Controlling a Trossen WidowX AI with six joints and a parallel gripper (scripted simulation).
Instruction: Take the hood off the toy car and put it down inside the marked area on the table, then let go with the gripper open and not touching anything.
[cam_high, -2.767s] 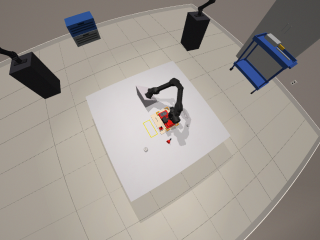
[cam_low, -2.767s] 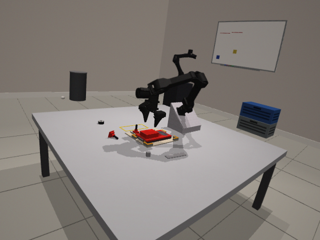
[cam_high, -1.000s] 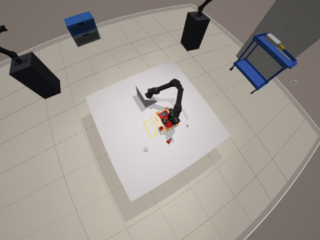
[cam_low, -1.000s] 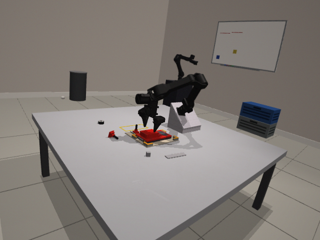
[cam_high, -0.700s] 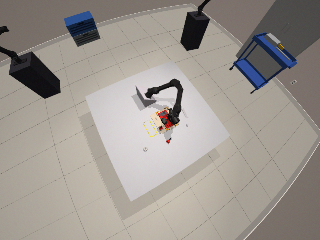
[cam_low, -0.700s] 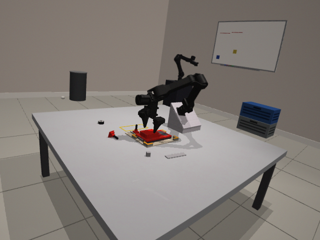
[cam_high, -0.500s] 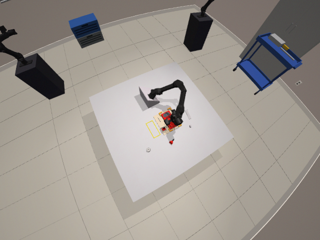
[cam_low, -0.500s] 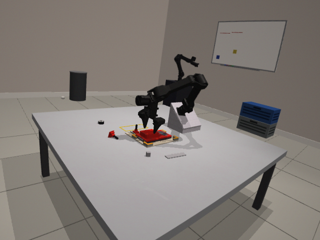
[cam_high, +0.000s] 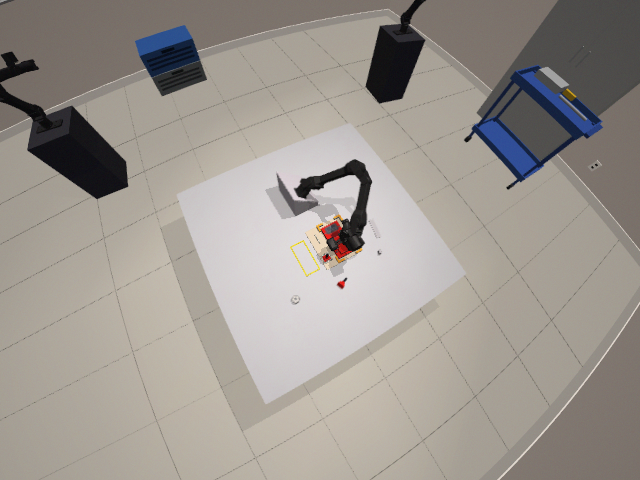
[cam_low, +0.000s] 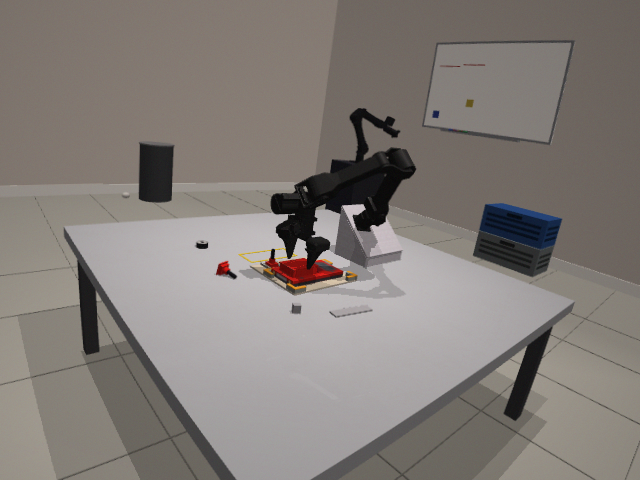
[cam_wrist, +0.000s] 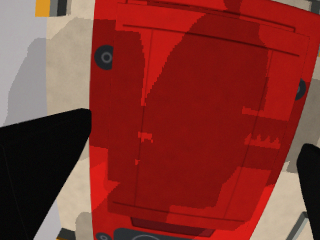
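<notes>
Now: the red hood panel 1 cm below my gripper tip. Also, from my gripper tip: round black-and-white piece 17 cm ahead, 34 cm to the right, 4 cm below; grey flat strip 2 cm behind, 23 cm to the left, 5 cm below.
</notes>
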